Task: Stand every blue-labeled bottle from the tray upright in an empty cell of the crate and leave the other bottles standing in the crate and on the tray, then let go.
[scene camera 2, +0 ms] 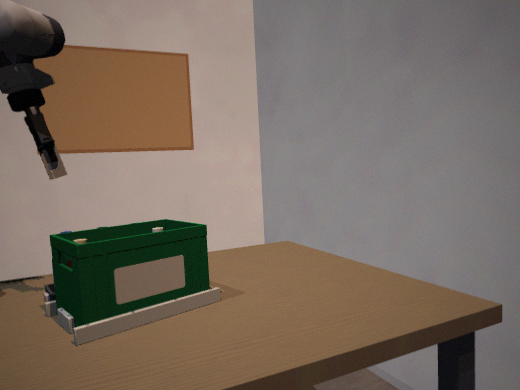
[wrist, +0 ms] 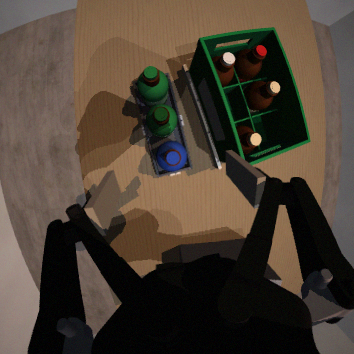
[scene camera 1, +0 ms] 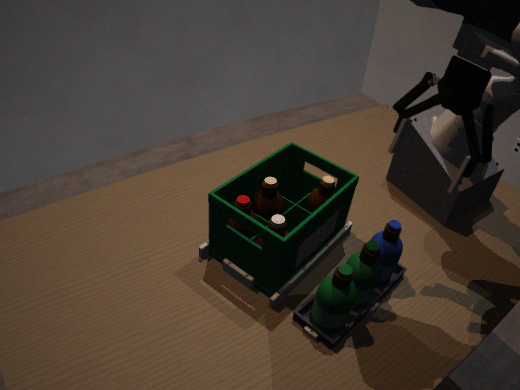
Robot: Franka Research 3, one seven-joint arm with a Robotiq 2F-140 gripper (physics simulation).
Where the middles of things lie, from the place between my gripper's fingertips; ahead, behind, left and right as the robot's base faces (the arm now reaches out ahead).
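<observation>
With the blue-labeled bottle (scene camera 1: 390,245), I find my hand 210 mm above it, 10 mm to the left of it and 10 mm short of it. The red-capped brown bottle (wrist: 248,62) is elsewhere: 200 mm to the right of my hand, 250 mm ahead of it, and 210 mm below it.
</observation>
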